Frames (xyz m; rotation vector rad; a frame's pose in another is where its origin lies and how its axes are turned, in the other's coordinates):
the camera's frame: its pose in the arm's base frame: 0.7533 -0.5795 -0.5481 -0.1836 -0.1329 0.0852
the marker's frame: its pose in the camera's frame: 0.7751 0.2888 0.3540 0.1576 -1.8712 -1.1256
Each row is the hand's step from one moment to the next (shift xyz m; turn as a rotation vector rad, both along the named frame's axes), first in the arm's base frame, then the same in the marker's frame.
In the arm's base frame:
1: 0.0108 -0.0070 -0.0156 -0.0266 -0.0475 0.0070
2: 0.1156 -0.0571 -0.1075 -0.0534 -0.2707 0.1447
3: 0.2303 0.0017 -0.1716 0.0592 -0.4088 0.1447
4: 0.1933 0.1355 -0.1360 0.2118 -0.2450 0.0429
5: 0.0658 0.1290 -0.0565 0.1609 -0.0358 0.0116
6: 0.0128 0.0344 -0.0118 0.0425 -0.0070 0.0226
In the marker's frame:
1: -0.0136 -0.0136 -0.0062 0.0422 -0.0344 -0.0069
2: -0.1152 -0.0932 -0.0788 0.2480 -0.1094 -0.1537
3: -0.2538 -0.0736 -0.1125 0.2405 -0.1904 -0.3122
4: -0.2679 0.0410 -0.0276 0.0071 -0.1131 -0.3064
5: -0.1350 0.0673 0.0376 -0.0756 0.0093 -0.1466
6: -0.0310 0.0193 0.0125 -0.0084 0.0172 -0.0447

